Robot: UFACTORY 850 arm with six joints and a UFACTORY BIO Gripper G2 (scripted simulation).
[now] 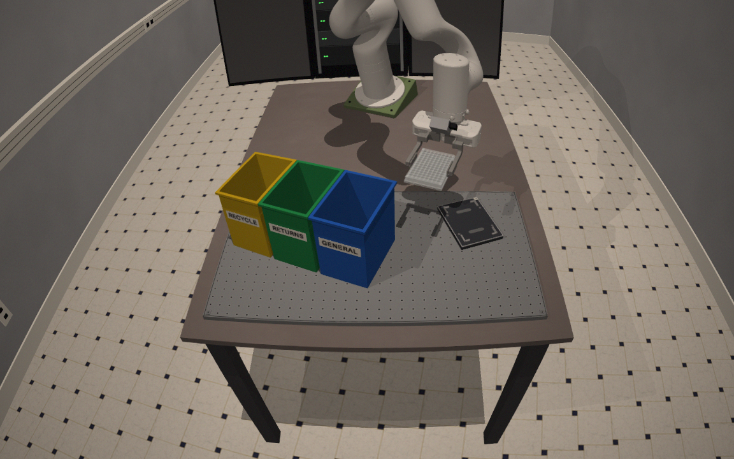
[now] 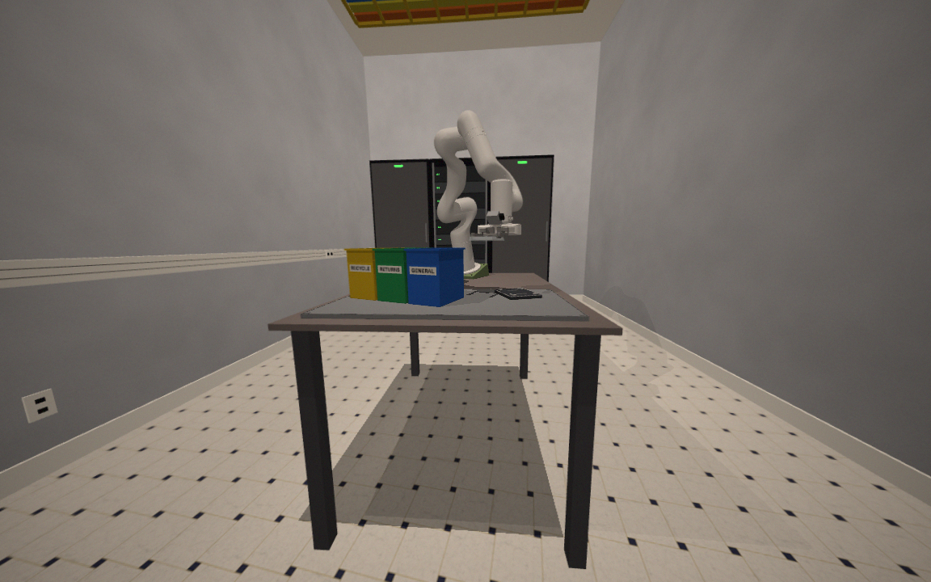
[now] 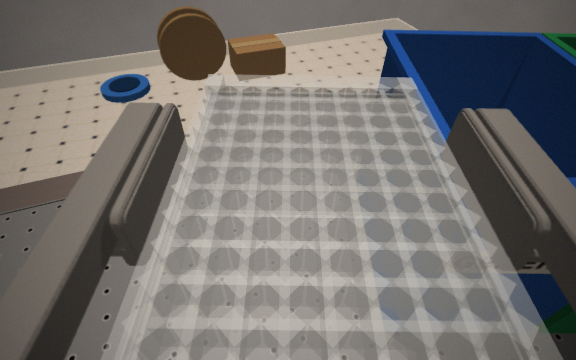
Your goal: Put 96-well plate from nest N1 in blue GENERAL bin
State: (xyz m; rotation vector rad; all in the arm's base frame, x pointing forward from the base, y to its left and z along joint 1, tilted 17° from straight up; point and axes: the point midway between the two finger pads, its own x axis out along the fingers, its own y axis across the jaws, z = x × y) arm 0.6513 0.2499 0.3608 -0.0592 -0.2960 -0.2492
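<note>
The blue bin labelled GENERAL lies 90 mm ahead of my hand, 160 mm to the right of it and 130 mm below it. The rest, counted from my hand: clear 96-well plate (10 mm below); then green returns bin (50 mm ahead, 290 mm to the right, 130 mm below); then black plate nest N1 (60 mm behind, 110 mm to the left, 210 mm below).
</note>
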